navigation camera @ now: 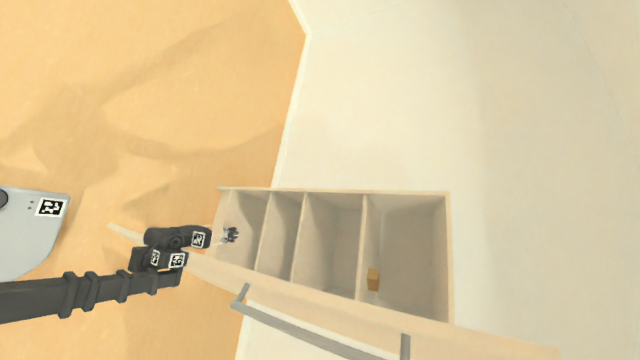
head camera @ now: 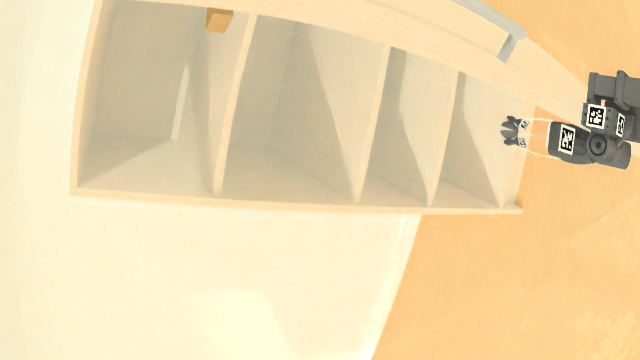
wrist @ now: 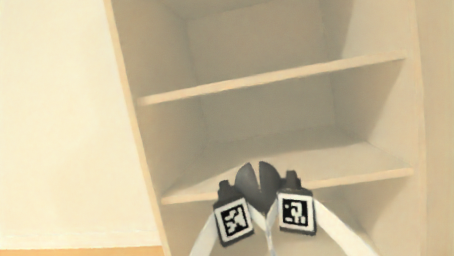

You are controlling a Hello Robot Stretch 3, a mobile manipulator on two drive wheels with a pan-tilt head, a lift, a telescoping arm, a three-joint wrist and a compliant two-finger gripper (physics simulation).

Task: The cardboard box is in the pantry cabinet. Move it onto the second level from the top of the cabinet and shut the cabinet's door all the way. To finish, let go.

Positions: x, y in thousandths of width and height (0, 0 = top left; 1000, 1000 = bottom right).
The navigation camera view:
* gripper: 371, 651
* cabinet door: 573, 899
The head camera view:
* gripper: 785, 360
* cabinet door: 771, 135
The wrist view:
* gripper: 565, 709
